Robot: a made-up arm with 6 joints.
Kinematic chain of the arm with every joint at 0, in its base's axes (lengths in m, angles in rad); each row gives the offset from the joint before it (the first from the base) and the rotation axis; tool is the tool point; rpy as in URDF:
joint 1: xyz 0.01 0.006 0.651 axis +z
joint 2: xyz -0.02 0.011 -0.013 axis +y
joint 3: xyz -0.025 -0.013 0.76 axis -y
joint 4: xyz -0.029 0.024 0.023 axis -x
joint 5: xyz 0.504 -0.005 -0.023 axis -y
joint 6: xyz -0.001 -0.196 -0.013 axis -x
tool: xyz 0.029 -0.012 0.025 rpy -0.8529 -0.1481 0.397
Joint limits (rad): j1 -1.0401..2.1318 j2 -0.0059..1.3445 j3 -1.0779..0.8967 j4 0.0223..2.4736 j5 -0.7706..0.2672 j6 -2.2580..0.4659
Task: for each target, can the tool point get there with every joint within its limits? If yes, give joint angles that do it. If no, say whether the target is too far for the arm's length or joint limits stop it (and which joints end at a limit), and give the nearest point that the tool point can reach.
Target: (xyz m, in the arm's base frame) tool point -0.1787 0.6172 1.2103
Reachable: yes | joints 1.7544 0.1978 -0.5829 1.9393 -0.1300 -0.8576
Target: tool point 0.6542 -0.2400 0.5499
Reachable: yes | joints -0.0614 1.0267 -0.5728 0.3702 -0.0502 -1.6999
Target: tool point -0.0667 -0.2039 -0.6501
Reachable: no: joint limits stop it (at a limit: joint 1, joint 2, joint 5) | nearest point 0.2323 -0.4570 0.3068 | short by 1.034 m
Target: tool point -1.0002 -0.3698 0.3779
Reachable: no: joint limits stop it (at a limit: joint 1, joint 2, joint 3, joint 4, joint 5) | nearest point -0.3891 0.2850 0.3778 | short by 0.896 m
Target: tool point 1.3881 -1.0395 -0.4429
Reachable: no: too far | nearest point 0.8616 -0.6400 0.3883 | short by 1.062 m
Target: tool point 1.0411 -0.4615 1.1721
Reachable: yes | joints -0.4539 0.9341 0.5723 1.7931 -0.4141 -0.9328
